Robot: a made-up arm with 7 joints.
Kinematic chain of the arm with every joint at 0, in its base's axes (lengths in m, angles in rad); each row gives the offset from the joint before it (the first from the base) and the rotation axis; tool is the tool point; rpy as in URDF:
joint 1: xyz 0 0 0.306 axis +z
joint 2: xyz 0 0 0 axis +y
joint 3: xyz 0 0 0.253 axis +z
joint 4: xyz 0.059 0 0 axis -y
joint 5: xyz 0.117 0 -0.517 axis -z
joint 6: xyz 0 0 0 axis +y
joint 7: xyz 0.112 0 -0.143 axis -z
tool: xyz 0 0 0 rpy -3.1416 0 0
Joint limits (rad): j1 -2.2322..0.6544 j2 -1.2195..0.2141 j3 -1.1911..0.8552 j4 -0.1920..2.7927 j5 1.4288..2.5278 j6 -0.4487..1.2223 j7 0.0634..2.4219
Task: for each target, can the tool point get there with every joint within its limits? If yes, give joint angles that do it. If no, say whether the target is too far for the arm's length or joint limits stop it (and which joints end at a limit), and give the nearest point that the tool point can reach.
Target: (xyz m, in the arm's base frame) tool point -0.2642 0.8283 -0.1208
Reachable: no: joint limits stop it (at a limit: joint 1, joint 2, joint 3) | nearest point -0.0802 0.5893 0.0754 | short by 0.360 m
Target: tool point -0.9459 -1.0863 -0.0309
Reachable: no: too far | nearest point -0.5006 -0.5773 0.2600 | short by 0.736 m
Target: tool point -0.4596 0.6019 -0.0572
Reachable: no: joint limits stop it (at a limit: joint 1, joint 2, joint 3, joint 5) | nearest point -0.4050 0.3068 0.0665 | short by 0.325 m
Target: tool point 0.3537 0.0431 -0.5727
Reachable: no: joint limits stop it (at a limit: joint 2, joint 5) | nearest point 0.2621 0.0319 -0.1533 | short by 0.429 m
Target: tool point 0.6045 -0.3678 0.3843
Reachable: yes | joints 0.2520 -0.1612 -0.7449 1.0641 2.1787 0.4361 0.7171
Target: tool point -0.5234 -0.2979 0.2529
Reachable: yes | joints -1.7945 -0.5645 -0.9921 0.5828 1.7848 0.7823 2.1736
